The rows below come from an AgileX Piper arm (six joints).
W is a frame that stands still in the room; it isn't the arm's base.
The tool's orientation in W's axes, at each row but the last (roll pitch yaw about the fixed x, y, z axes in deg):
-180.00 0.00 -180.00
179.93 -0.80 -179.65
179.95 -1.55 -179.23
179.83 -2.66 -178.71
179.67 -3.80 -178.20
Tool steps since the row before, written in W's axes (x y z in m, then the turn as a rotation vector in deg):
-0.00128 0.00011 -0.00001 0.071 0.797 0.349
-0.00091 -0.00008 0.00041 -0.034 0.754 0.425
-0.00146 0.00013 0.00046 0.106 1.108 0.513
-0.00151 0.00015 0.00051 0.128 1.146 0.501
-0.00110 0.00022 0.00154 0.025 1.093 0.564
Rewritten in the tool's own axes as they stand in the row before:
0.00128 0.00011 0.00001 -0.071 0.797 -0.349
0.00092 -0.00007 -0.00040 0.035 0.755 -0.424
0.00147 0.00015 -0.00042 -0.107 1.107 -0.515
0.00153 0.00019 -0.00044 -0.130 1.144 -0.504
0.00119 0.00026 -0.00146 -0.022 1.095 -0.560

